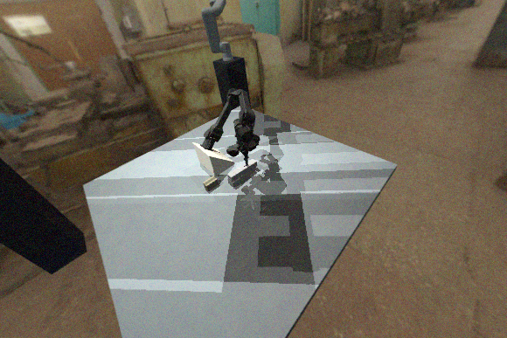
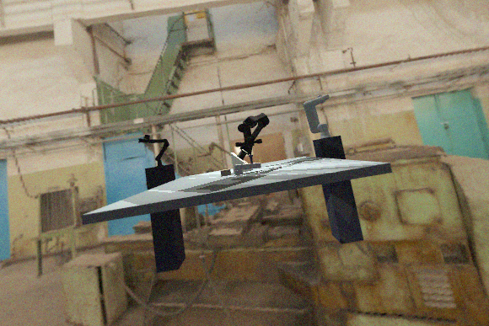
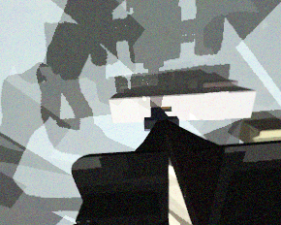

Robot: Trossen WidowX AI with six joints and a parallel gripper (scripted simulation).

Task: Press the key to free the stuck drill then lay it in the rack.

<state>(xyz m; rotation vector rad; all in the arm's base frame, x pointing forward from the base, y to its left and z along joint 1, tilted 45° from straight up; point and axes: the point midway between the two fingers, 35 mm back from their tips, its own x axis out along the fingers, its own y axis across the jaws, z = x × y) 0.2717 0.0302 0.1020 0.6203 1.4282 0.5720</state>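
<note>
Right now the dark key is 30 mm below my gripper tip. Also, from my gripper tip: drill 10 mm behind, 60 mm to the right, 70 mm below; then grey block 10 mm behind, 40 mm to the right, 80 mm below.
</note>
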